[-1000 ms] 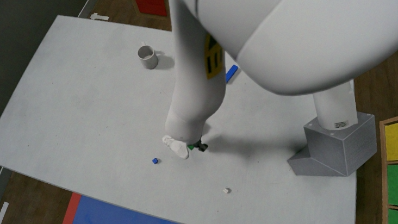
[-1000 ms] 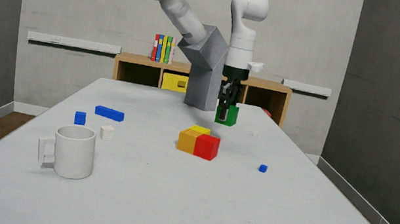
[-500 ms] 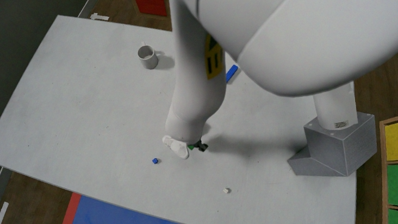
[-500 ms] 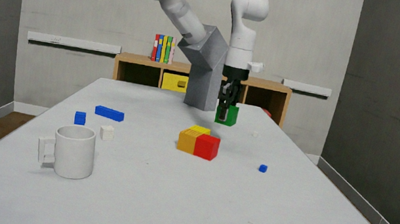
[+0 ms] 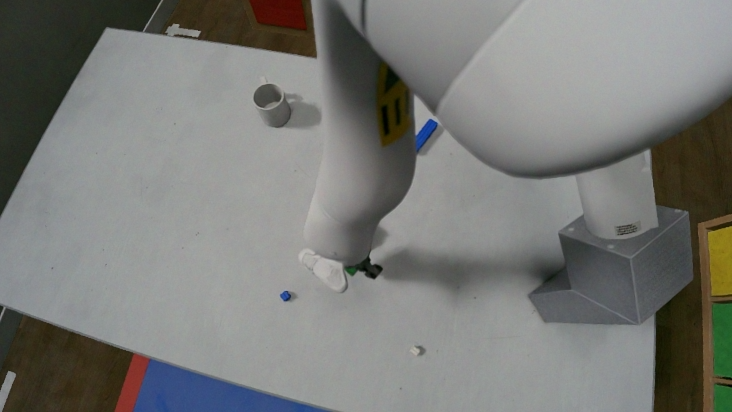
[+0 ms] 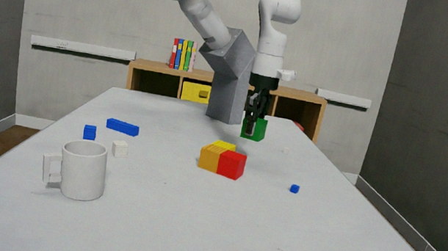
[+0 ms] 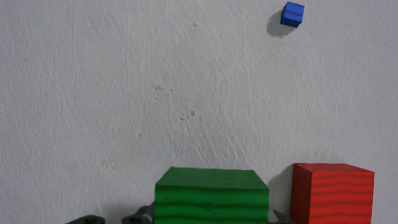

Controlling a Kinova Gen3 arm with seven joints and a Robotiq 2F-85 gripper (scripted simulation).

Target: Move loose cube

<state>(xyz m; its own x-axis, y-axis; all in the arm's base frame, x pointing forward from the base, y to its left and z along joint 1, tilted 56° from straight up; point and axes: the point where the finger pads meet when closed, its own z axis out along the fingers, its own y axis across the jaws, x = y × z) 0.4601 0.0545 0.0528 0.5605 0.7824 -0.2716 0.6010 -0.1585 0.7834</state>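
The green cube lies right at my hand. Also, from my hand: yellow cube (80 mm below, 70 mm to the right); red cube (80 mm below, 70 mm to the right, 70 mm ahead); orange cube (110 mm to the right, 80 mm below, 30 mm ahead).
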